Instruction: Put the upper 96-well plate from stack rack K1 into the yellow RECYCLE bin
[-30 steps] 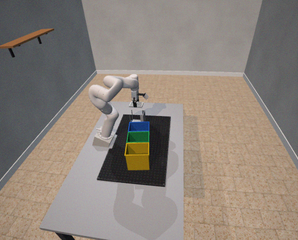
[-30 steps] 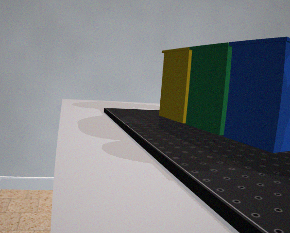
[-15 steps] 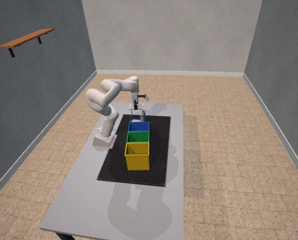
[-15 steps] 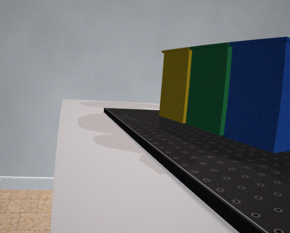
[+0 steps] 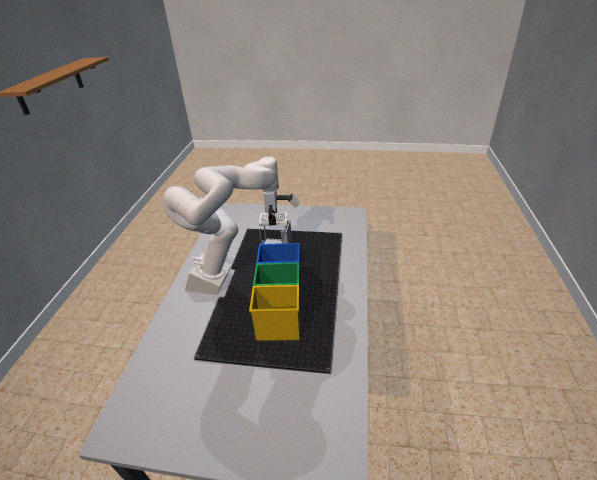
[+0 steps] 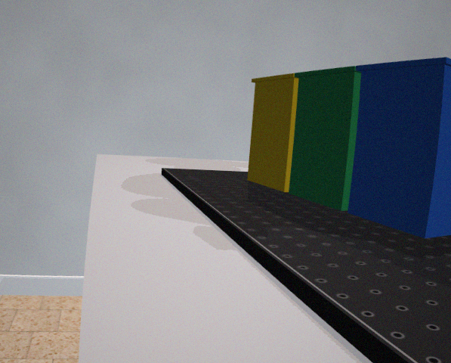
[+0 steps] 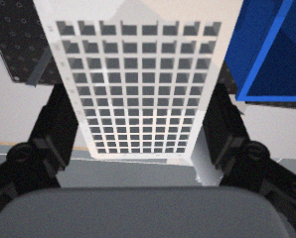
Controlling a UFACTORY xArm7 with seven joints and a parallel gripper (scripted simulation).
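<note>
Right now the yellow bin is 2 cm ahead of my hand, 43 cm to the right of it and 16 cm below it. The rest, counted from my hand: plate 1 cm below; green bin 2 cm ahead, 30 cm to the right, 16 cm below; blue bin 2 cm ahead, 17 cm to the right, 16 cm below.
</note>
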